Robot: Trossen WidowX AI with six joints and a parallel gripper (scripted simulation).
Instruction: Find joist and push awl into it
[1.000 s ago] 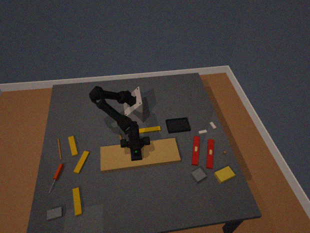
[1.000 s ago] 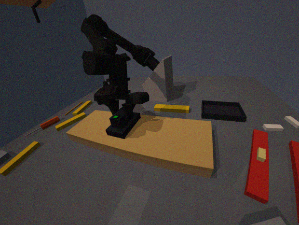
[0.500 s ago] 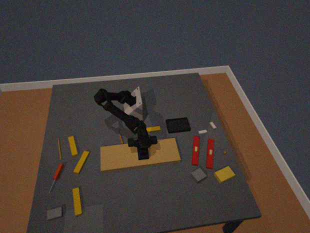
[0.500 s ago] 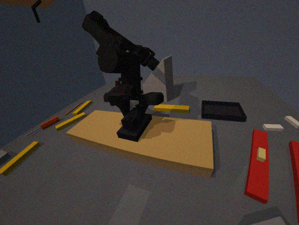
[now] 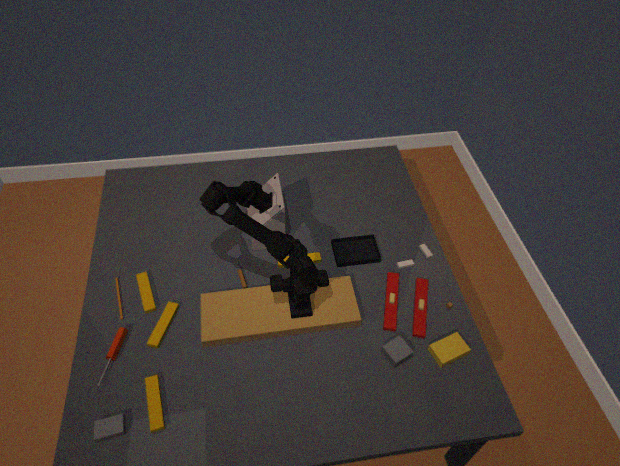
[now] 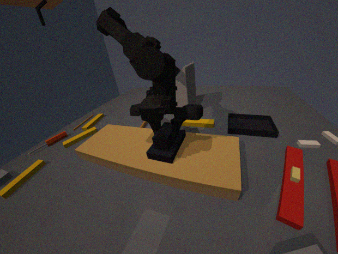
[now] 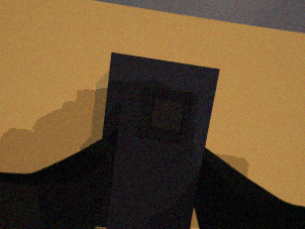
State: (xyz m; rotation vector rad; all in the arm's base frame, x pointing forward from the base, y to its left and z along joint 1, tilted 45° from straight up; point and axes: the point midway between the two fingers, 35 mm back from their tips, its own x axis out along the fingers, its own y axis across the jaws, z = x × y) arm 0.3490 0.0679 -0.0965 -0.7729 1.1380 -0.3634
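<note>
Now: gripper tip 25 cm past the black tray, 22 cm to the right of it and 5 cm above it. Round my gripper tip: stud finder 1 cm ahead, 2 cm above; then square indicator light 2 cm ahead, 3 cm above; then awl 16 cm behind, 21 cm to the right, 6 cm below.
</note>
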